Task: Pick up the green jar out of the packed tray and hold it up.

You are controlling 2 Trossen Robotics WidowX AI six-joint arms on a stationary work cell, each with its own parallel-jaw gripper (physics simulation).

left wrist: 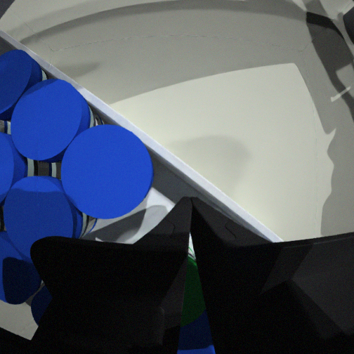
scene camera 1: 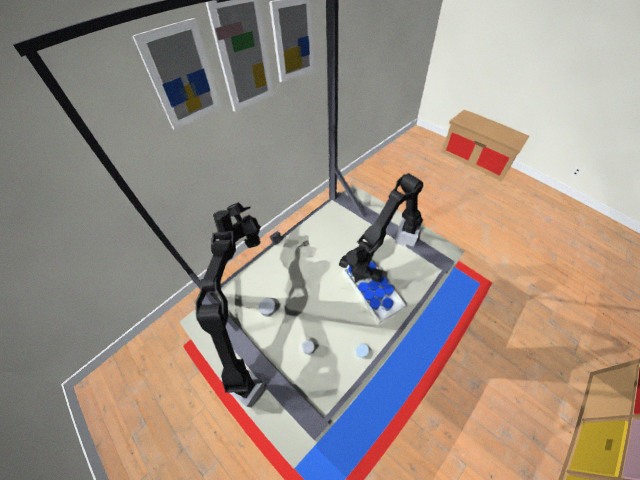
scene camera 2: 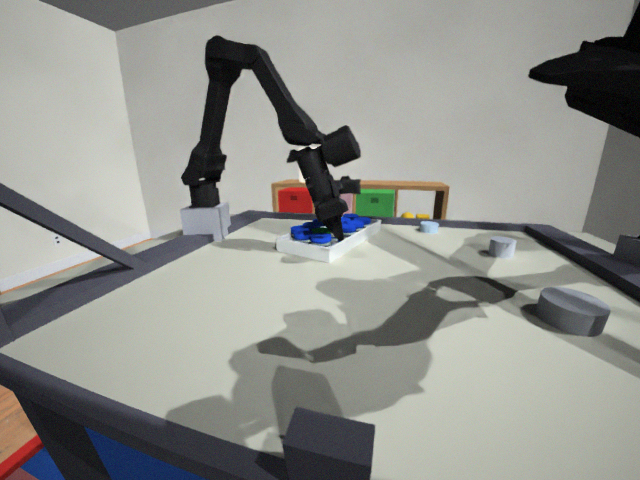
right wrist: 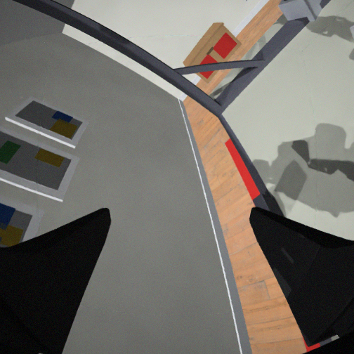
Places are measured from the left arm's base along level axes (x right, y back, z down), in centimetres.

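Pixels of known places: left gripper, between the fingertips: (scene camera 1: 355, 282) (scene camera 2: 341, 240); right gripper, between the fingertips: (scene camera 1: 255, 216); left arm's base, origin of its link: (scene camera 1: 409, 228) (scene camera 2: 205, 205); right arm's base, origin of its link: (scene camera 1: 244, 386).
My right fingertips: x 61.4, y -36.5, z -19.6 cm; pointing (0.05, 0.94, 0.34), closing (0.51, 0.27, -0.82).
Observation:
For each thing: its top centre in the pictures, then the offset to it from my right fingertips. "spot": a spot on its surface instead.
- green jar, centre of its top: (scene camera 2: 321, 229) dy +6.0, dx -47.2, dz +23.7 cm
- white tray, a spot on its surface: (scene camera 2: 305, 250) spot: dy +9.8, dx -41.9, dz +26.7 cm
- wide grey cylinder, centre of its top: (scene camera 2: 574, 299) (scene camera 1: 266, 306) dy -25.0, dx -14.8, dz +25.4 cm
- smaller grey cylinder, centre of its top: (scene camera 2: 503, 239) (scene camera 1: 307, 346) dy -33.5, dx -38.6, dz +24.9 cm
The green jar (scene camera 2: 321, 229) (left wrist: 193, 295) stands in the white tray (scene camera 2: 305, 250) (left wrist: 200, 182); in the left wrist view a strip of it shows between and behind the dark fingers, the rest is hidden. Several blue-lidded jars (scene camera 1: 387, 303) (scene camera 2: 320, 238) (left wrist: 107, 172) stand around it. My left gripper (left wrist: 188, 203) is shut and empty, its fingertips together low inside the tray near the long wall, beside the green jar. My right gripper (right wrist: 181, 215) is open and empty, raised high at the picture's left in scene camera 1, far from the tray.
A wide grey cylinder (scene camera 1: 267, 306) (scene camera 2: 572, 312), a smaller grey cylinder (scene camera 1: 308, 346) (scene camera 2: 501, 247) and a light blue one (scene camera 1: 362, 350) (scene camera 2: 429, 227) stand on the table away from the tray. A black frame post (scene camera 1: 332, 103) rises at the table's far corner.

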